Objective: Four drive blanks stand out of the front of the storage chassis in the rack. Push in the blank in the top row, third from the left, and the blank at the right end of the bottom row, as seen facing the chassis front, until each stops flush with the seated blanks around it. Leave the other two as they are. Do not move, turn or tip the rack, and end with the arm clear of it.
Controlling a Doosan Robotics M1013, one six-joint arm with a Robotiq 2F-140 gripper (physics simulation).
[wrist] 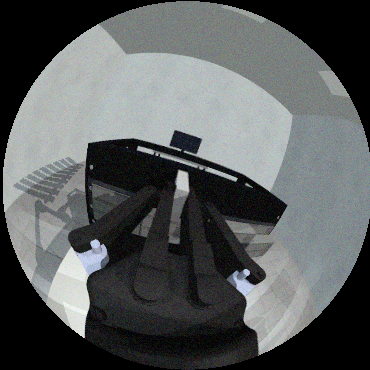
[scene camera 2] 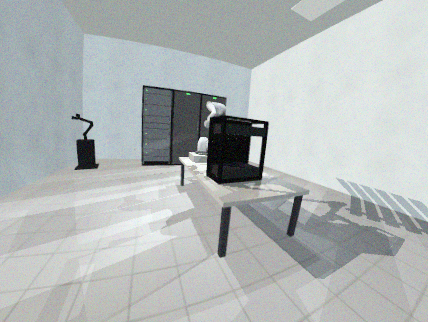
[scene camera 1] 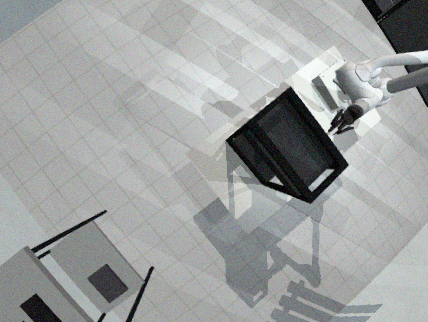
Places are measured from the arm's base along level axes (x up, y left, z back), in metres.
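Pixels of known places: gripper, fingertip midpoint: [wrist: 179,179] [scene camera 2: 236,122] [scene camera 1: 326,136]; arm's base, link origin: [scene camera 2: 201,154].
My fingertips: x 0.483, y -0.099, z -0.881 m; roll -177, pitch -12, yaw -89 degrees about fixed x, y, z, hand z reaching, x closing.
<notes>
For each thing: its middle in the pictures, then the offset to it from my fingertips. "pt": a spot on its surface instead. Level surfaces: height alone.
- black rack, body centre: [wrist: 171,239] [scene camera 1: 273,148] [scene camera 2: 236,149] dx -0.281, dy -0.083, dz -0.130 m
- more, surface spot: [wrist: 252,227] pt dx -0.058, dy -0.189, dz +0.042 m
- grey shape, body centre: [wrist: 250,231] dx -0.090, dy -0.228, dz +0.023 m
- table, surface height: dx -0.580 m
The black rack [scene camera 1: 311,120] [scene camera 2: 214,150] [wrist: 115,160] stands upright on the table. My gripper [scene camera 1: 332,132] [wrist: 179,179] is shut and empty, its tips close to the rack's front; whether they touch it I cannot tell. A pale block shows at the fingertips in the wrist view. The storage chassis shows as grey blank fronts [wrist: 107,197] left of the fingers and more [wrist: 252,227] to the right. A grey shape [wrist: 260,248] shows below the right end; I cannot tell if it is a blank standing out. The fingers hide the middle of the rows, and how far each blank stands out cannot be judged.
The table [scene camera 2: 240,193] carries the rack and the arm [scene camera 1: 357,85] [scene camera 2: 216,109]. Tall dark cabinets [scene camera 1: 410,45] [scene camera 2: 187,125] stand behind the arm. A black pedestal with a small arm [scene camera 2: 86,152] stands farther off. A small dark panel [wrist: 186,141] shows above the rack's top.
</notes>
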